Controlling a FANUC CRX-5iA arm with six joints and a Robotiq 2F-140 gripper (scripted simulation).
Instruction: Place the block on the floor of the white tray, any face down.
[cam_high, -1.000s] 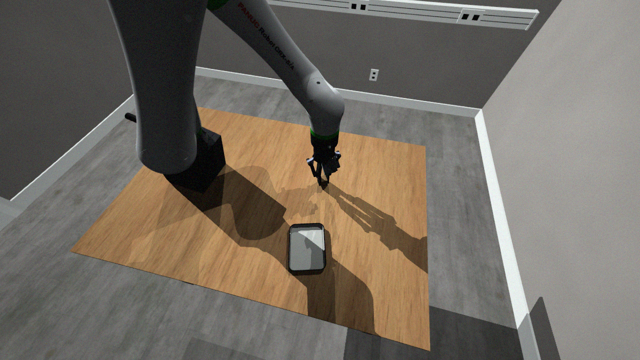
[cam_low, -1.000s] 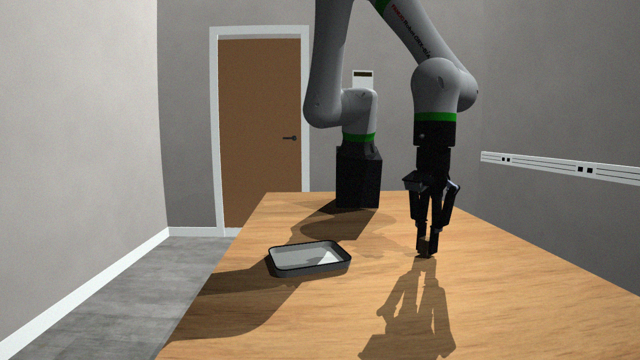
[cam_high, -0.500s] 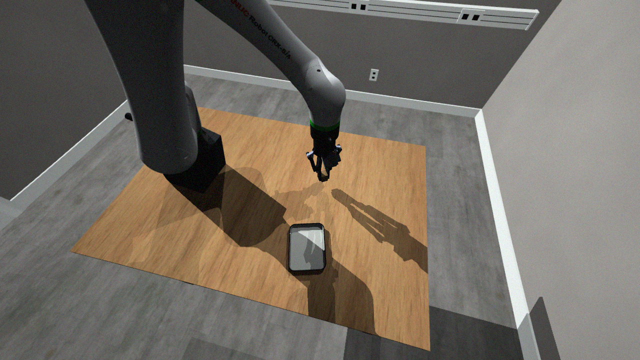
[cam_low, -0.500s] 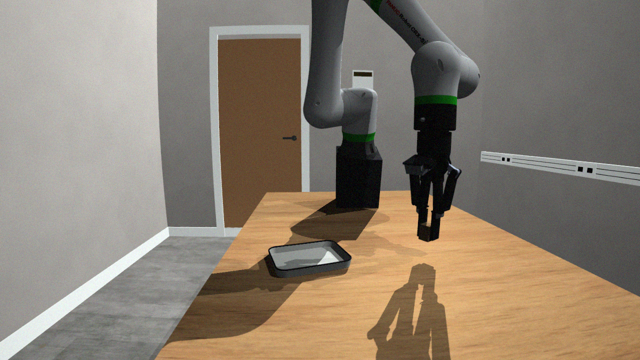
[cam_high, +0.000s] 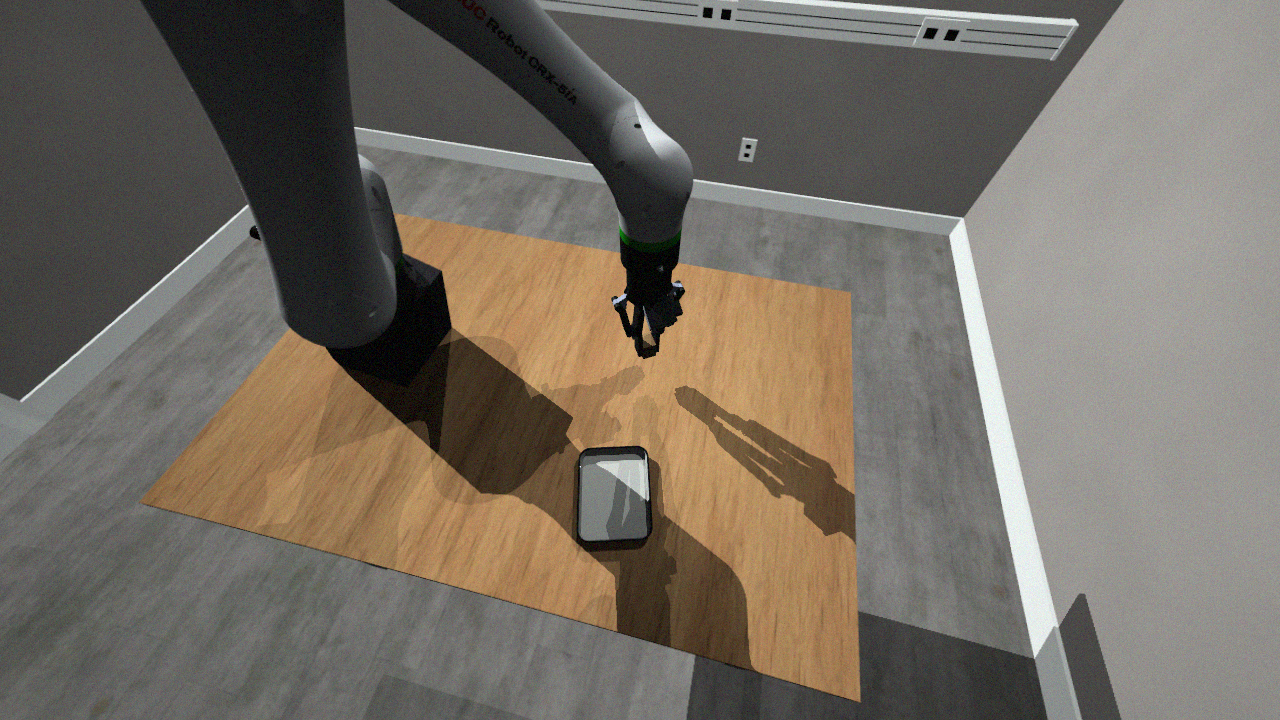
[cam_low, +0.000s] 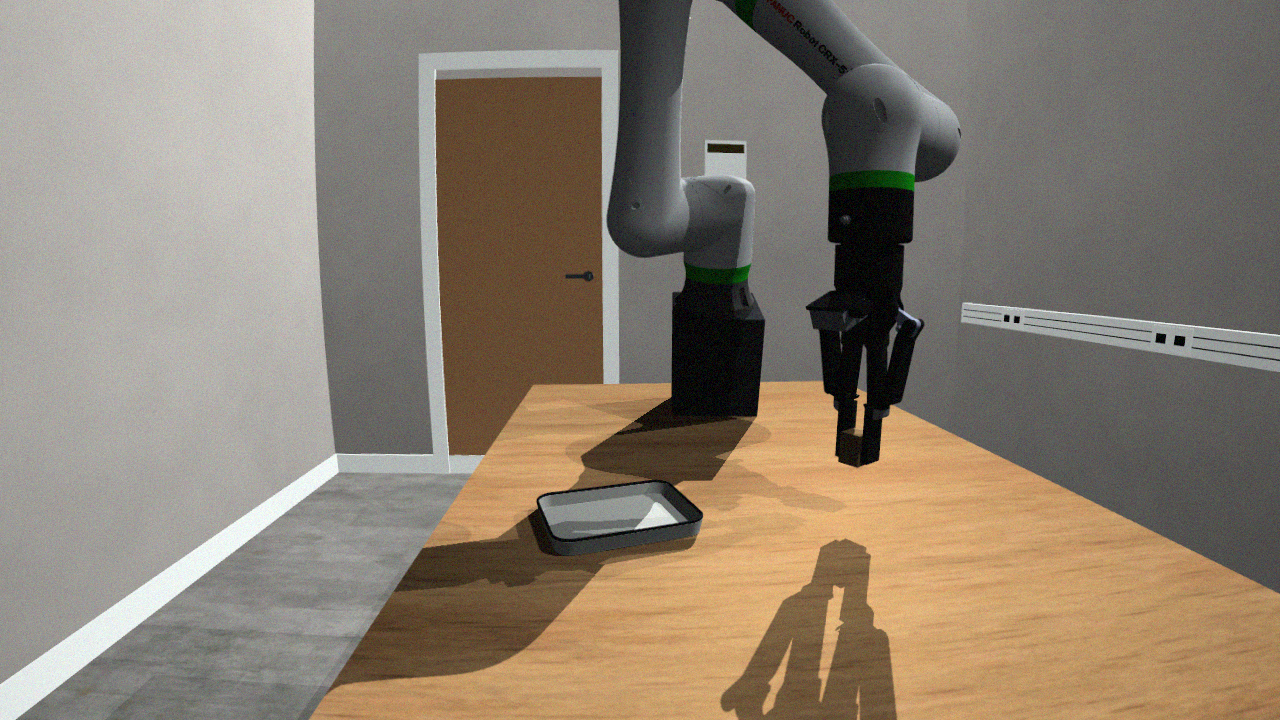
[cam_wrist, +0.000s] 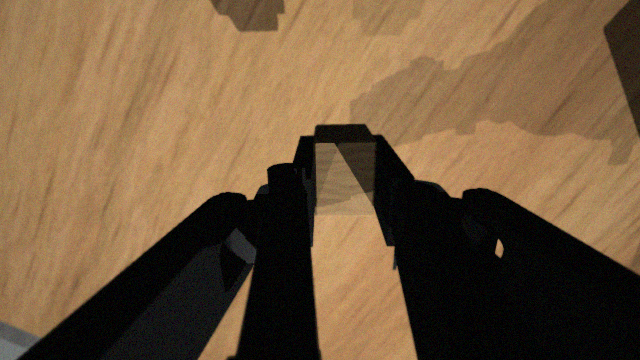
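Now: the white tray 280 mm to the right of my hand, 90 mm below it and 30 mm ahead of it. From my hand the other things lie so: wooden block 20 mm below.
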